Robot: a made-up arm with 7 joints. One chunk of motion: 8 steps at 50 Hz.
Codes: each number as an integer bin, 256 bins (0 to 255) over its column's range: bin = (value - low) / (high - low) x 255, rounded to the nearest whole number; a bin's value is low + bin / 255 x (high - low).
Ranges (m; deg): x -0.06..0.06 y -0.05..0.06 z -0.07..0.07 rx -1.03..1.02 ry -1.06..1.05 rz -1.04..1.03
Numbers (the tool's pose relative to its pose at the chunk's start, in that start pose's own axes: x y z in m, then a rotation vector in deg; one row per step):
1: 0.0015 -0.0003 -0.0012 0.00 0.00 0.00
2: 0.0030 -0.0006 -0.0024 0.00 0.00 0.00
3: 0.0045 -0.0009 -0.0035 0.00 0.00 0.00
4: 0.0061 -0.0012 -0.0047 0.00 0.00 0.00
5: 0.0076 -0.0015 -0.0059 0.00 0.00 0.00
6: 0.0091 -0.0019 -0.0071 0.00 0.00 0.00
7: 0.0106 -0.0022 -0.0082 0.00 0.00 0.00
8: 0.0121 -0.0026 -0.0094 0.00 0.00 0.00
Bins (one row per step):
1: 131 115 125 128 128 128
2: 134 115 123 128 128 128
3: 137 114 121 128 128 128
4: 140 113 119 128 128 128
5: 144 112 117 128 128 128
6: 147 112 115 128 128 128
7: 150 111 113 128 128 128
8: 153 110 110 128 128 128

